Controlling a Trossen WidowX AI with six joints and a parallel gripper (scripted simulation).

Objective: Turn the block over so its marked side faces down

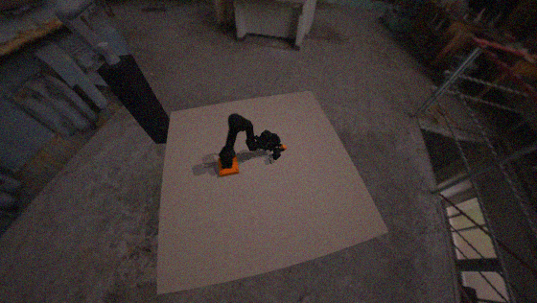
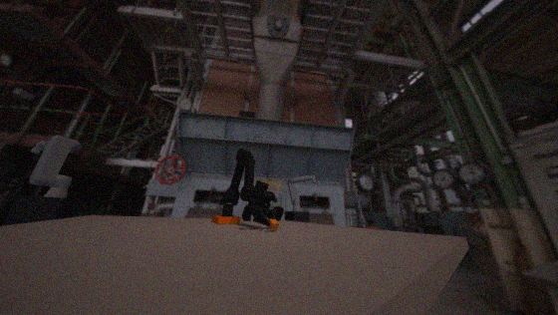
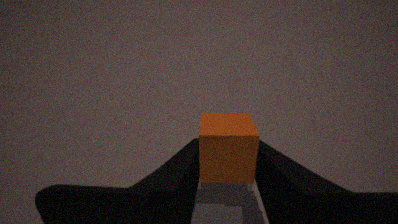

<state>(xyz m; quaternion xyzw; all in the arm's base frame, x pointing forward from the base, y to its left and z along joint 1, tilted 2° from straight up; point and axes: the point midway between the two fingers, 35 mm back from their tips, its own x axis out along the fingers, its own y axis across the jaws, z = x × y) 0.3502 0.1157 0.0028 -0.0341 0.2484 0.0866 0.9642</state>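
My gripper tip is 1 cm past the orange block and 1 cm above it.
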